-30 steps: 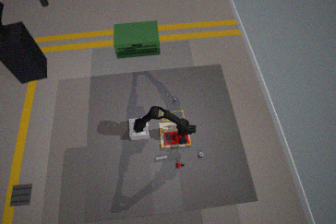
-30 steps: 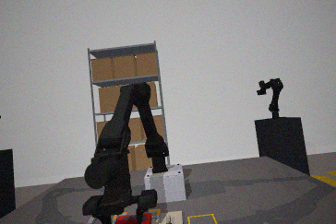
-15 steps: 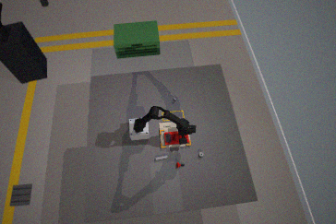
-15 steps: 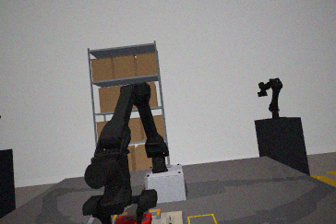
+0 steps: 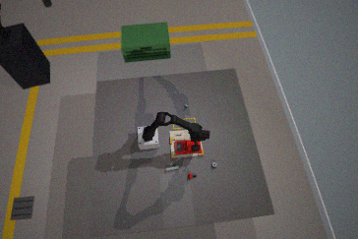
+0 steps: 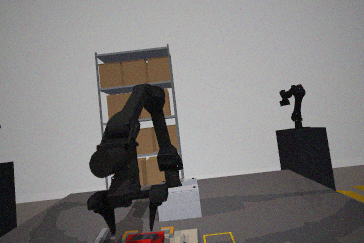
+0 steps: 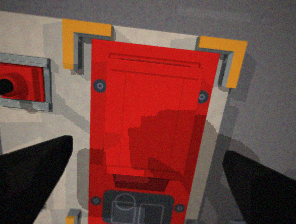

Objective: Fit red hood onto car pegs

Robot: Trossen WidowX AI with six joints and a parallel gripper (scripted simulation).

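The red hood lies 5 cm below my gripper tip. From my gripper tip the other things lie so: grey wheel (11 cm ahead, 19 cm to the right, 8 cm below); grey engine block (7 cm below).
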